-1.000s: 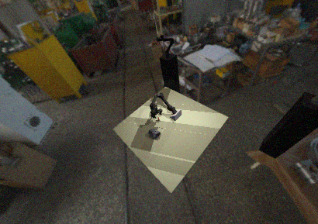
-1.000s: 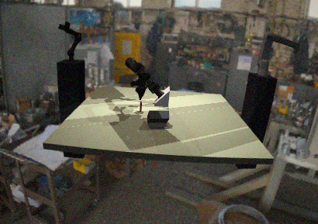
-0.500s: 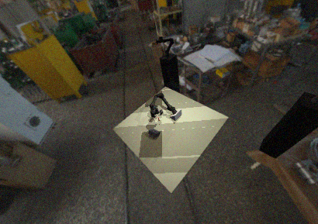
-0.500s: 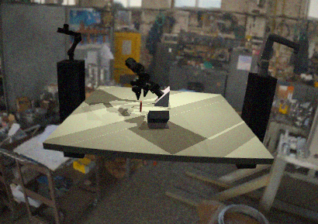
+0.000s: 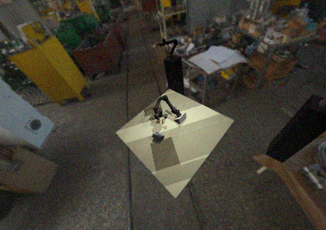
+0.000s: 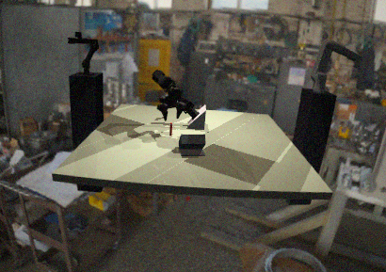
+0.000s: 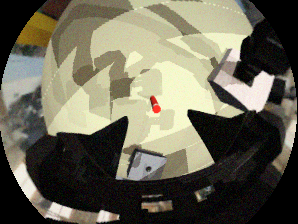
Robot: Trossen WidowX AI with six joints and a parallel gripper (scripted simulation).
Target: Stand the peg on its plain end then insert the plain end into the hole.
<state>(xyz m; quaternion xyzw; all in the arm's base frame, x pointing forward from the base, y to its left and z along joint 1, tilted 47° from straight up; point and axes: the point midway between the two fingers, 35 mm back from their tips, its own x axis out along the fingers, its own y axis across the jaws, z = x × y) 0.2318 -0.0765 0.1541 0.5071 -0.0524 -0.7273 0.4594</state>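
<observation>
My gripper tip is 40 mm above the red peg. From my gripper tip the other things lie so: sloped panel (230 mm ahead, 120 mm to the left, 50 mm below).
</observation>
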